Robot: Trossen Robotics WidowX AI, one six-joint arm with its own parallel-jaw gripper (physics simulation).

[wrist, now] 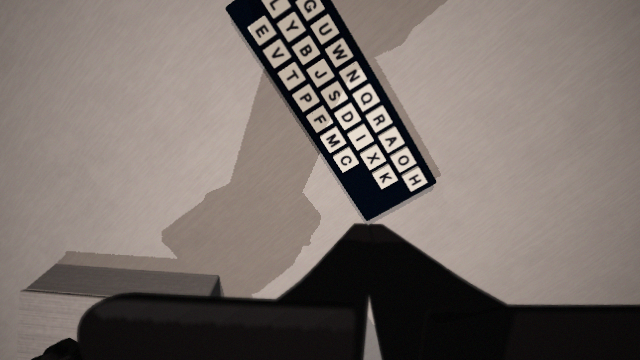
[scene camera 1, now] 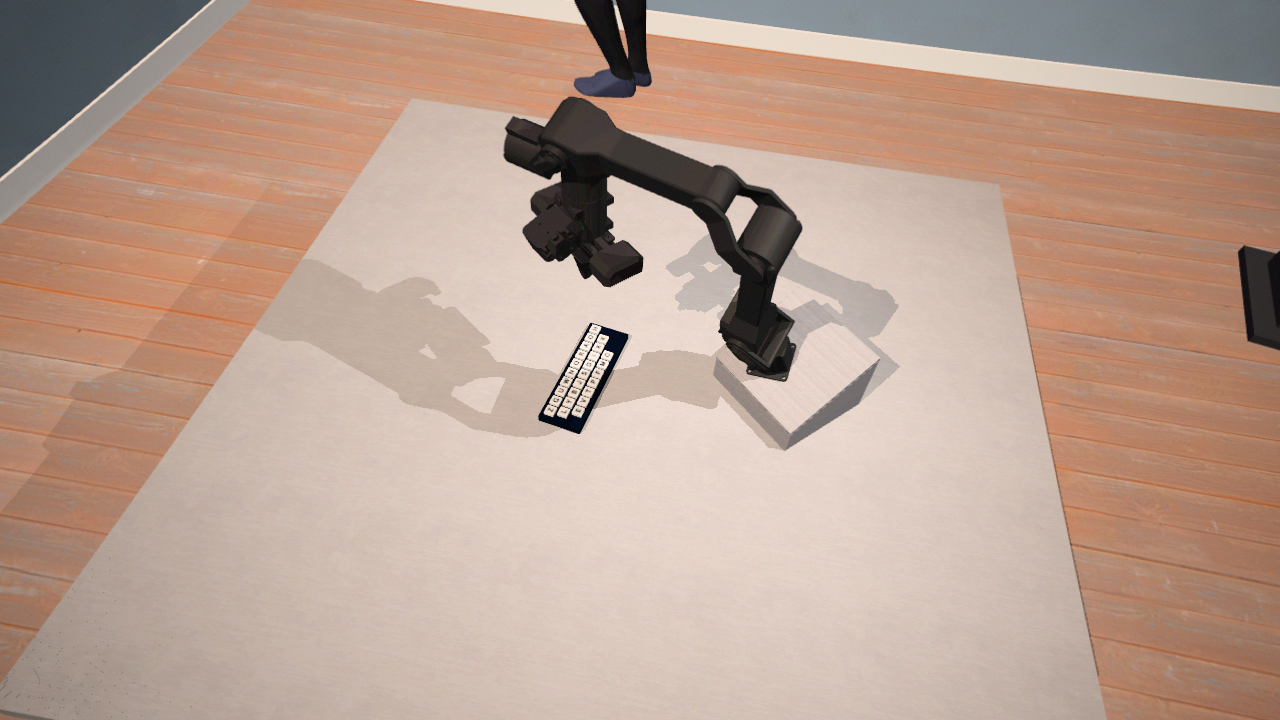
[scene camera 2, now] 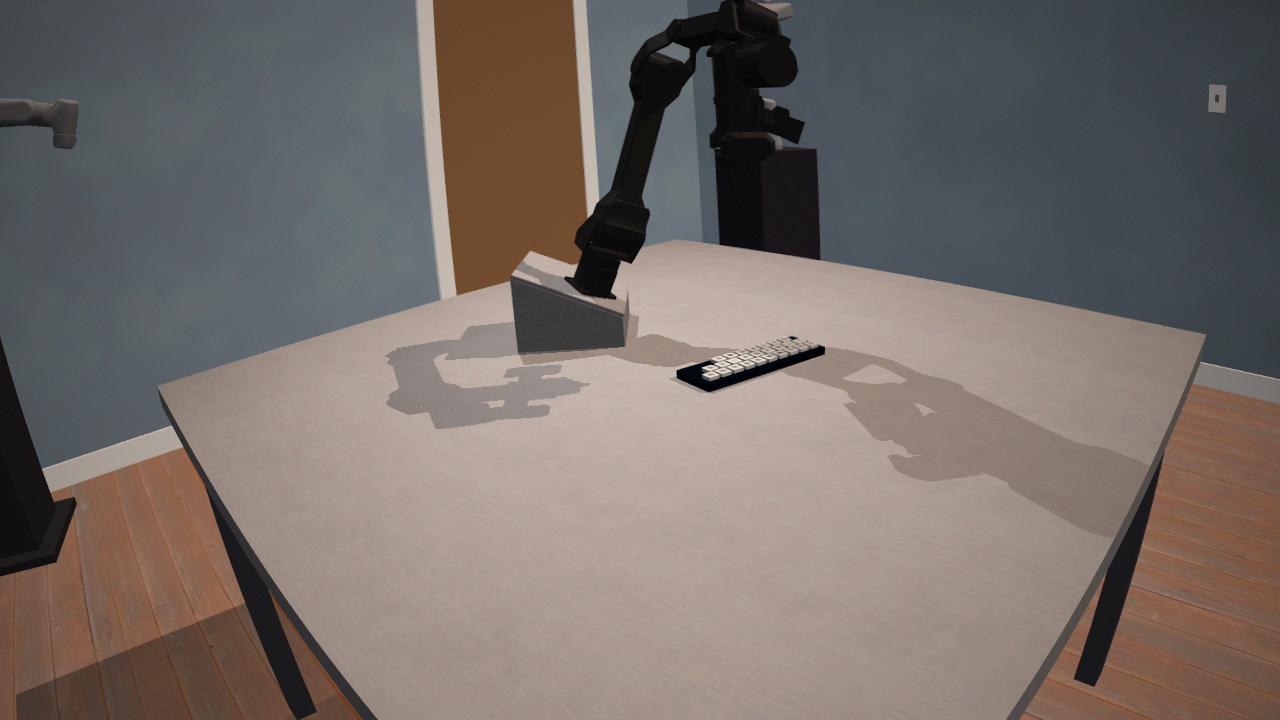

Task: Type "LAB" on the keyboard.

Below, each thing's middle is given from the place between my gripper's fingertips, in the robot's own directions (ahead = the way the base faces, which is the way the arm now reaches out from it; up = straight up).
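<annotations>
My gripper is 21 cm above the dark keyboard (scene camera 2: 693, 374), and it is also 1 cm to the right of the keyboard.
</annotations>
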